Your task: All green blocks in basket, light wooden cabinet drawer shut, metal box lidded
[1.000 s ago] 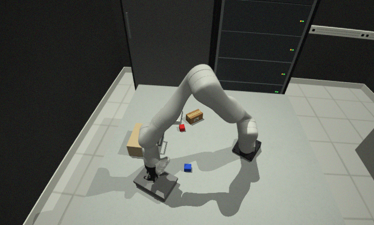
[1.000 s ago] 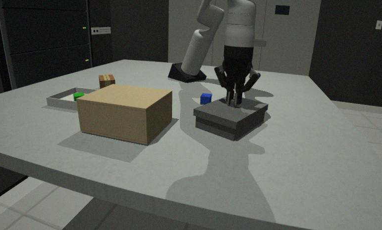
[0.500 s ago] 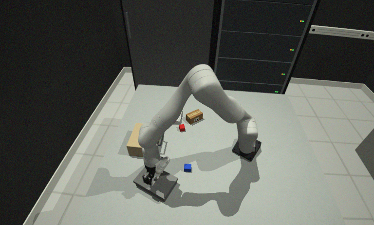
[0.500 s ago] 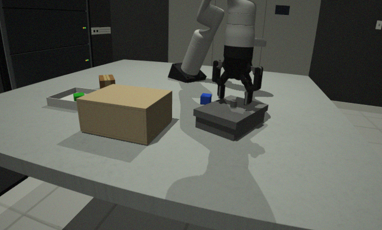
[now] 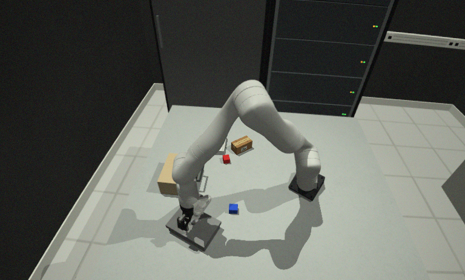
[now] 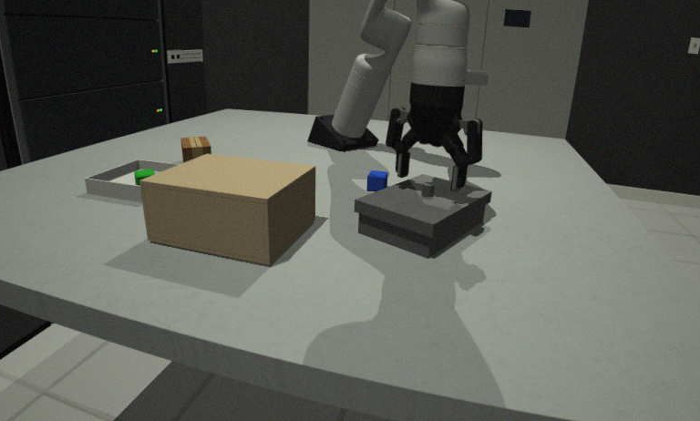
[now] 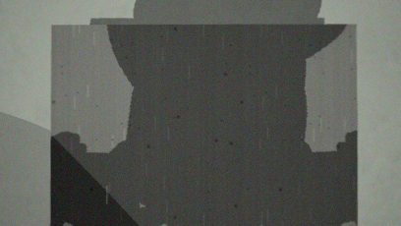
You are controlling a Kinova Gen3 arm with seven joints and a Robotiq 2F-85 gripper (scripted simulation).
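Right now the lid is 3 cm below my hand. Round my hand: light wooden cabinet: 15 cm ahead, 24 cm to the right, 3 cm below; then cabinet drawer: 14 cm ahead, 24 cm to the right, 4 cm below; then red block: 3 cm behind, 43 cm to the right, 6 cm below.
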